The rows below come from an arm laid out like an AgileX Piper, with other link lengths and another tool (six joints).
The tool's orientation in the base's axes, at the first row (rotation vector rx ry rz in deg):
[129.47, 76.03, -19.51]
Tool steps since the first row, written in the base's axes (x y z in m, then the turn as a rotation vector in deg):
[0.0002, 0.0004, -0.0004, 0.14, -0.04, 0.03]
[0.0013, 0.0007, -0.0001, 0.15, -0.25, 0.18]
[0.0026, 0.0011, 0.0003, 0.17, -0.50, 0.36]
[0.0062, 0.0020, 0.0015, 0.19, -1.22, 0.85]
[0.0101, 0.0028, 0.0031, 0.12, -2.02, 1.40]
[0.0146, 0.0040, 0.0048, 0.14, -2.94, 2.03]
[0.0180, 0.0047, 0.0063, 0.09, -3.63, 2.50]
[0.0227, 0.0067, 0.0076, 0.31, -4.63, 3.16]
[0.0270, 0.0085, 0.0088, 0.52, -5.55, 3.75]
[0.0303, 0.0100, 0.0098, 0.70, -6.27, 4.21]
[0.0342, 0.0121, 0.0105, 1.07, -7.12, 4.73]
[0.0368, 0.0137, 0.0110, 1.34, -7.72, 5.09]
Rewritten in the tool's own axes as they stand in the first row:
[0.0006, -0.0001, 0.0001, 0.03, 0.15, 0.00]
[0.0012, 0.0008, -0.0002, -0.19, 0.28, -0.01]
[0.0020, 0.0019, -0.0008, -0.45, 0.45, -0.03]
[0.0039, 0.0050, -0.0021, -1.19, 0.90, -0.07]
[0.0057, 0.0085, -0.0038, -2.07, 1.32, -0.11]
[0.0081, 0.0124, -0.0057, -3.03, 1.89, -0.15]
[0.0096, 0.0155, -0.0072, -3.78, 2.27, -0.19]
[0.0128, 0.0192, -0.0092, -4.71, 3.05, -0.21]
[0.0158, 0.0225, -0.0111, -5.55, 3.78, -0.21]
[0.0181, 0.0251, -0.0126, -6.21, 4.36, -0.21]
[0.0213, 0.0278, -0.0142, -6.89, 5.17, -0.19]
[0.0235, 0.0296, -0.0154, -7.36, 5.75, -0.17]

